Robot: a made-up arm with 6 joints.
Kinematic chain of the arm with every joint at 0, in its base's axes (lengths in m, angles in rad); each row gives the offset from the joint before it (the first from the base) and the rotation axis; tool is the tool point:
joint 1: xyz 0 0 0.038 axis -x
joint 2: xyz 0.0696 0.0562 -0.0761 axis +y
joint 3: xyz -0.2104 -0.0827 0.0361 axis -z
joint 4: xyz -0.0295 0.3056 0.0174 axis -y
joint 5: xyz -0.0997 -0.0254 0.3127 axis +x
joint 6: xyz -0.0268 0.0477 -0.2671 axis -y
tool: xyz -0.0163 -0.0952 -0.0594
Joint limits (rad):
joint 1: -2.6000..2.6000
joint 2: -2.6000..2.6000
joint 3: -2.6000..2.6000
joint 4: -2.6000..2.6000
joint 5: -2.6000..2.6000
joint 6: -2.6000..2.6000
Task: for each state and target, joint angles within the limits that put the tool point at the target. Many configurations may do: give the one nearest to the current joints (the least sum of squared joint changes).
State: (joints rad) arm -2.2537 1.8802 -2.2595 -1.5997 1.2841 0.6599
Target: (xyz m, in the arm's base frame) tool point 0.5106 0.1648 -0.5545
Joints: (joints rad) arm -2.6000 2.0355 -2.5949 -1.5069 1.3272 0.6178
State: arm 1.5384 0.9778 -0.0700 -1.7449 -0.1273 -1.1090
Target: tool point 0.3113 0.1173 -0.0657
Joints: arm 1.4599 1.5693 -0.0346 -1.5514 -0.3457 -1.1315
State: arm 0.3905 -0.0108 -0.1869 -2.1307 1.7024 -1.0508
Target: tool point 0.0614 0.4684 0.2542
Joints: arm -0.2369 -0.0925 0.0106 -1.8633 1.3138 -1.1615
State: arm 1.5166 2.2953 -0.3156 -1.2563 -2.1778 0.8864
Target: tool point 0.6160 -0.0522 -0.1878
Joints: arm 1.2848 1.7054 -0.6046 -0.7105 -2.3560 0.8618
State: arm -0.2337 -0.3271 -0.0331 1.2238 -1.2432 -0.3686
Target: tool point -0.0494 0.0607 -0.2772
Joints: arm -0.0182 -0.6553 0.2240 1.8557 -0.5507 -0.2956
